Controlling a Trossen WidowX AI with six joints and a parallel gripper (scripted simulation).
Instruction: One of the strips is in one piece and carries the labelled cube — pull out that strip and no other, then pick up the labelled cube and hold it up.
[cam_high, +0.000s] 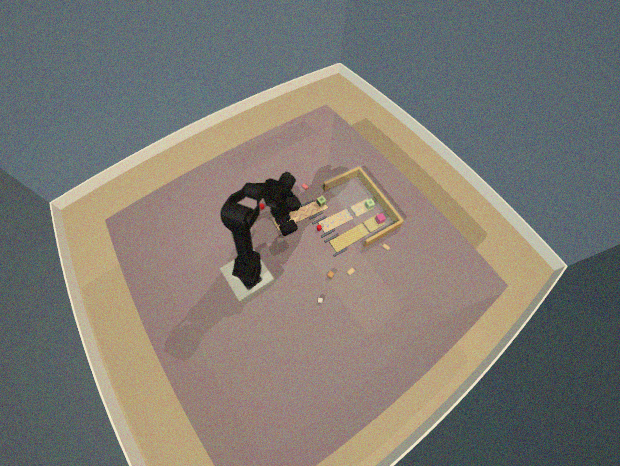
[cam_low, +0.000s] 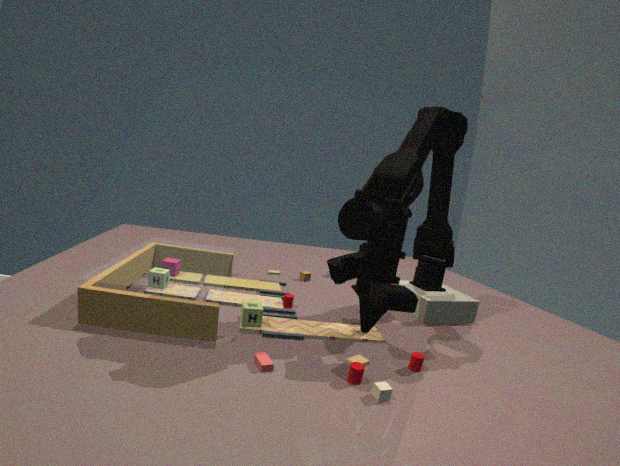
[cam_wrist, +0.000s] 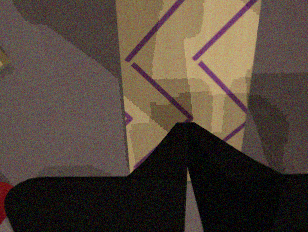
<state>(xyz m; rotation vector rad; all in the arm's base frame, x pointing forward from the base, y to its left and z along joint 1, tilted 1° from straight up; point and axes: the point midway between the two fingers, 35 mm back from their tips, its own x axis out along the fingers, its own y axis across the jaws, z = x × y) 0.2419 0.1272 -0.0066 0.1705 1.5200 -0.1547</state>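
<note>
Right now my gripper tip is 190 mm short of the pink block and 80 mm to the right of it.
</note>
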